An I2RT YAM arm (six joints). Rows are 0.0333 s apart.
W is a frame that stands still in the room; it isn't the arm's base.
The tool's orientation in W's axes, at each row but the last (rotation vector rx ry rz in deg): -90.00, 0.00, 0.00; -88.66, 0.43, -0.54; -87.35, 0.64, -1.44; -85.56, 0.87, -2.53; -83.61, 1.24, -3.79; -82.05, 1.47, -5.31; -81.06, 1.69, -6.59; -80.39, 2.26, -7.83; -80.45, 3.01, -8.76; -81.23, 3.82, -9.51
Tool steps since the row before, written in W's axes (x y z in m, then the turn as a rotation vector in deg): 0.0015, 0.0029, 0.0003, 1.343, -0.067, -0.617; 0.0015, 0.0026, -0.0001, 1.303, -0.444, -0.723; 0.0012, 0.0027, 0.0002, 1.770, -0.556, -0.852; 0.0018, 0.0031, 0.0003, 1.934, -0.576, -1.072; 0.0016, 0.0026, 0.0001, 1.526, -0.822, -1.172; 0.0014, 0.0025, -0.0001, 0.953, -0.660, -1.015; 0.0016, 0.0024, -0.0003, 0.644, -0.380, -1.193; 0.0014, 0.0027, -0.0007, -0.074, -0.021, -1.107; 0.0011, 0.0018, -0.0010, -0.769, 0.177, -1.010; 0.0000, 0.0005, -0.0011, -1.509, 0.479, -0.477
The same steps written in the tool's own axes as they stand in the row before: 0.0015, -0.0003, 0.0029, 1.343, 0.617, -0.067; 0.0015, 0.0002, 0.0026, 1.307, 0.714, -0.447; 0.0011, -0.0001, 0.0027, 1.775, 0.842, -0.554; 0.0017, 0.0000, 0.0032, 1.936, 1.063, -0.585; 0.0014, 0.0002, 0.0027, 1.541, 1.123, -0.862; 0.0012, 0.0005, 0.0026, 0.963, 0.961, -0.723; 0.0013, 0.0008, 0.0025, 0.620, 1.160, -0.503; 0.0010, 0.0012, 0.0027, -0.130, 1.081, -0.214; 0.0008, 0.0014, 0.0017, -0.839, 0.964, -0.093; -0.0001, 0.0012, 0.0003, -1.588, 0.426, 0.176
